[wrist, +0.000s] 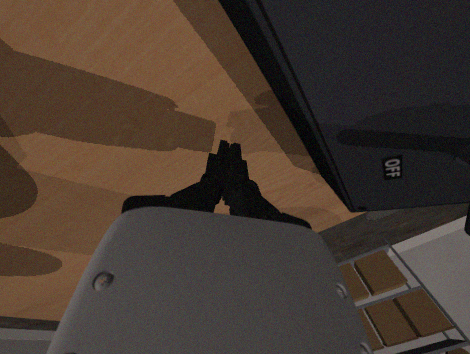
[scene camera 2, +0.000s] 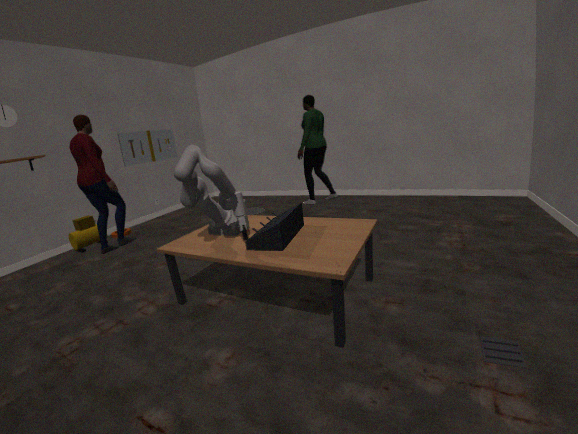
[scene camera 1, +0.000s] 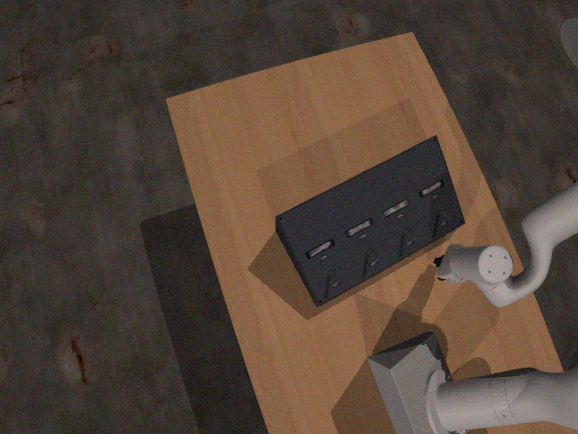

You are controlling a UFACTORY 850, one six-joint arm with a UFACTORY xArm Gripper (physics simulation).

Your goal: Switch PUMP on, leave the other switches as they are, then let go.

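A dark sloped switch panel [scene camera 1: 357, 197] [scene camera 2: 287, 230] [wrist: 395, 55] stands on the table. Thin dark levers stick out of its face in scene camera 2. Four pale name plates show in scene camera 1, but their text is too small to read, so I cannot tell which switch is PUMP. A small OFF label [wrist: 392, 167] shows near the panel's corner in the wrist view, with part of a dark lever [wrist: 468, 220] at the right edge. My gripper [scene camera 1: 439, 270] [scene camera 2: 245, 232] [wrist: 225, 155] is shut and empty, beside the panel's low edge near its right end, apart from the levers.
The wooden table [scene camera 1: 225, 125] [scene camera 2: 210, 252] carries the panel and the arm's grey base [scene camera 1: 400, 380]. A person in red [scene camera 2: 89, 157] stands at the left, and a person in green [scene camera 2: 313, 130] stands behind the table. A rack with brown boxes [wrist: 381, 272] shows beyond the table.
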